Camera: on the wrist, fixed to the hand. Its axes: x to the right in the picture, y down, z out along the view.
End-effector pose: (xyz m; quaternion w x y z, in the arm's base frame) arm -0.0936 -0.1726 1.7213 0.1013 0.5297 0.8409 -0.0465
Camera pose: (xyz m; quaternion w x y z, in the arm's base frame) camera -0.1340 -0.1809 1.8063 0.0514 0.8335 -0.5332 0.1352
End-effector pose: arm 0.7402 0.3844 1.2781 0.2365 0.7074 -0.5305 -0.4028
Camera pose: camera 0.8309 0.3972 1.3010 0.4301 -0.5379 -0.6869 0.2321
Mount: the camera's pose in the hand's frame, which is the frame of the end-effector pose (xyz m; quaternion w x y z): -0.0091 -0.0375 -0.0862 0.0079 0.0317 -0.0132 -0.9994
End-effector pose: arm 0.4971 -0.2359 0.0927 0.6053 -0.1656 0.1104 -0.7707
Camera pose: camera 0.4319 -0.2206 0.0261 0.7587 0.1026 0.1970 0.6123
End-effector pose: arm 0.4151 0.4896 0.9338 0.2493 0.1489 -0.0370 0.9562
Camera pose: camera 0.4180 0.5306 0.8488 0.9524 0.0587 0.1755 -0.2424
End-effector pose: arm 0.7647 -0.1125 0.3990 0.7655 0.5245 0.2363 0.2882
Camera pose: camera 0.7081 -0.0719 0.3352 0.2806 -0.2039 0.5251 -0.7772
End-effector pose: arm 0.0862 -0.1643 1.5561 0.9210 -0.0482 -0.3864 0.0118
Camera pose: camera 0.1407 -0.2090 1.4932 0.0155 0.4151 -0.0630 -0.9074
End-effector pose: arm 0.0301 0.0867 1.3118 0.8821 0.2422 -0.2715 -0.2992
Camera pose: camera 0.0629 0.0891 1.2233 0.3033 -0.2973 -0.2188 0.8785
